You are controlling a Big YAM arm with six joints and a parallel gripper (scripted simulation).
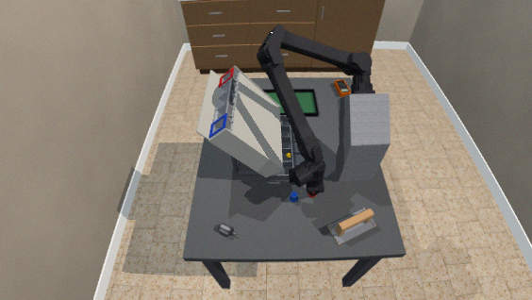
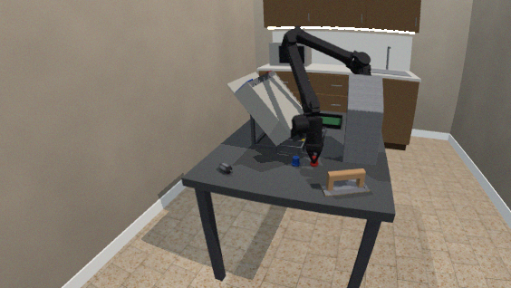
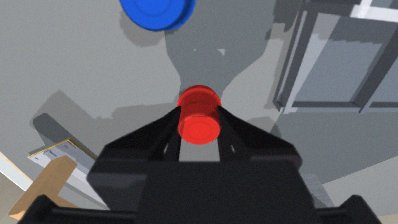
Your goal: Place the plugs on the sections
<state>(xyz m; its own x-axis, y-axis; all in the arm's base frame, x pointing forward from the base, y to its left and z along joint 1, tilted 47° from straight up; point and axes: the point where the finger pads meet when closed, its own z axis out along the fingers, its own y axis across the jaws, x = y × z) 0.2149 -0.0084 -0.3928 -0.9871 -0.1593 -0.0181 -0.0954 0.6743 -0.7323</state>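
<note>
Now: hand 10 mm above the red plug. From my hand the other things lie so: blue plug 80 mm ahead, 30 mm to the left, 10 mm below; beige cover 250 mm ahead, 240 mm to the right, 180 mm above; dark object 330 mm ahead, 200 mm to the left, 10 mm below.
</note>
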